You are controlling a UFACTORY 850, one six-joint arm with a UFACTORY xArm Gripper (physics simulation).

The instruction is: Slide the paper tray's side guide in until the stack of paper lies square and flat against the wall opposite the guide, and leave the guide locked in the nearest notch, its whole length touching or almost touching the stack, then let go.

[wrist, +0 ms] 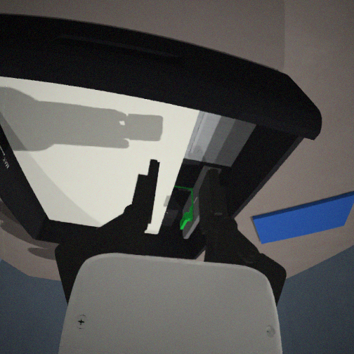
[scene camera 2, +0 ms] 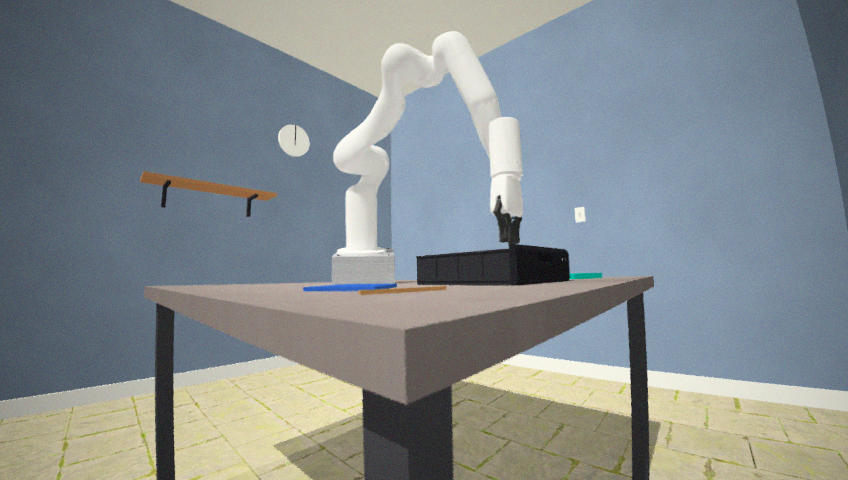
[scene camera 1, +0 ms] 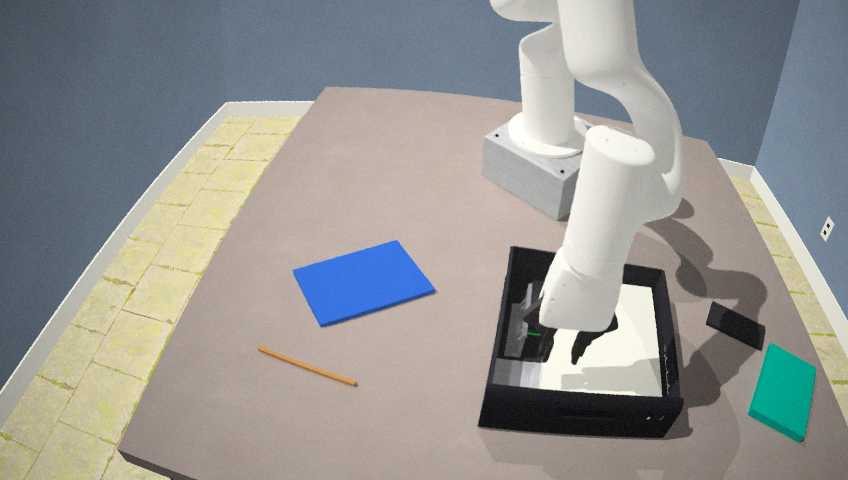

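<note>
The black paper tray holds a white paper stack. The stack looks flat, its far side edge along the wall opposite the guide. The side guide shows as a grey upright plate with a green latch, on the blue panel's side of the stack. My gripper is partly open and empty, one finger over the paper, the other on the guide's outer side. The fingers and arm hide much of the guide; its contact along the stack is unclear.
A blue panel and an orange stick lie left of the tray. A black block and a teal block lie to its right. The tray's walls surround the fingers' work area.
</note>
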